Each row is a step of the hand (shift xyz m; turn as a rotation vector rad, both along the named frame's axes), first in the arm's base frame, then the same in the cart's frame.
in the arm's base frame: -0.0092 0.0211 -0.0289 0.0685 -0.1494 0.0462
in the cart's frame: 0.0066 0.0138 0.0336 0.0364 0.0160 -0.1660
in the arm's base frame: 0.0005 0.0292 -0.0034 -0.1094 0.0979 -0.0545
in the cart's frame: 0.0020 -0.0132 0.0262 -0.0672 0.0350 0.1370
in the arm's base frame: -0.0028 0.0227 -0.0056 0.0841 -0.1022 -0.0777
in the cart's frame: 0.0003 -0.0068 0.0226 0.1124 0.0746 -0.0732
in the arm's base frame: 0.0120 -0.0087 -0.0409 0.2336 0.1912 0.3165
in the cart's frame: 0.0311 0.0293 0.0083 0.0400 -0.4332 -0.0454
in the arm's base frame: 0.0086 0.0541 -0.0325 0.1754 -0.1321 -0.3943
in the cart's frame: 0.0236 -0.0087 0.0585 0.3517 0.2819 0.0229
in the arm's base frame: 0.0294 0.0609 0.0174 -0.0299 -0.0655 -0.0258
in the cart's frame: 0.0162 -0.0577 0.0358 -0.0124 0.0665 -0.0357
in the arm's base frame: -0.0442 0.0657 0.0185 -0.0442 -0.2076 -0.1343
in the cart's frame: -0.0478 -0.0293 0.0589 0.0311 0.2272 -0.1025
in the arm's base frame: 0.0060 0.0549 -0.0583 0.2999 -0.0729 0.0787
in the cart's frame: 0.0344 0.0108 0.0717 0.2190 -0.1482 -0.1775
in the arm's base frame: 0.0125 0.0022 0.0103 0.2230 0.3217 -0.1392
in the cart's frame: 0.0055 -0.0141 -0.0062 0.2611 -0.1656 0.2775
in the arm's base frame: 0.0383 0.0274 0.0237 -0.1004 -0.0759 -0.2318
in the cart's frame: 0.0209 -0.0484 0.0022 0.0313 0.2527 0.0689
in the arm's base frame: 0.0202 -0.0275 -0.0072 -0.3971 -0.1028 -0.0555
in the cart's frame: 0.0212 0.0111 -0.0253 -0.3137 0.2666 0.0437
